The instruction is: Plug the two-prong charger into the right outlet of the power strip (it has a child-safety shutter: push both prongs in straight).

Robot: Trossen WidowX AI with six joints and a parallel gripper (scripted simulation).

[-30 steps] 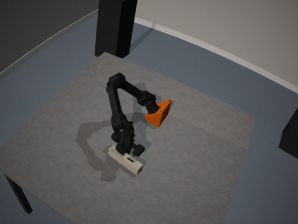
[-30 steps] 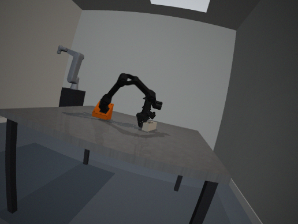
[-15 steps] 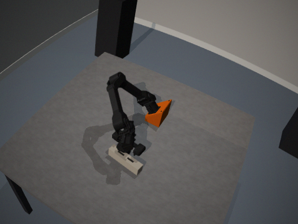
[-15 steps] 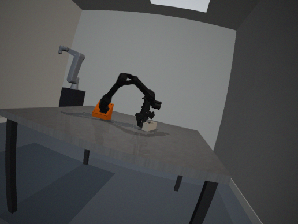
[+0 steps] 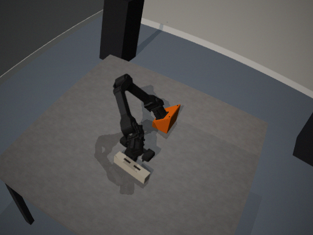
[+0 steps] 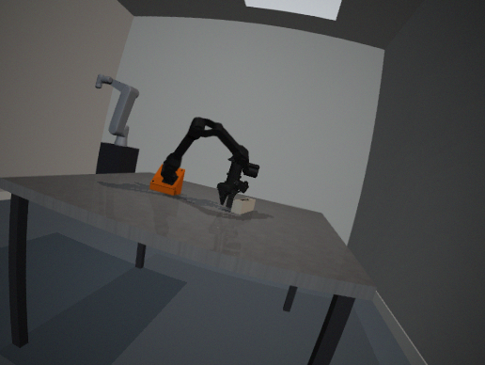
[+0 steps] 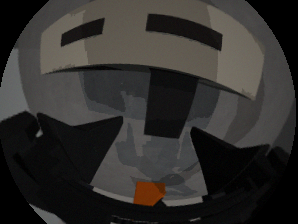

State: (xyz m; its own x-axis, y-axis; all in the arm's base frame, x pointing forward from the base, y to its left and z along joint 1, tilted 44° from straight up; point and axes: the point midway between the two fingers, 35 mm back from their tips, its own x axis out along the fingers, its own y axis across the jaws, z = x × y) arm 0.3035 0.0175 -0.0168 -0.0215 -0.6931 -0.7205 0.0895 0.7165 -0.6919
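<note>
Now: the dark charger 50 mm ahead of my gripper tip and 10 mm above it.
</note>
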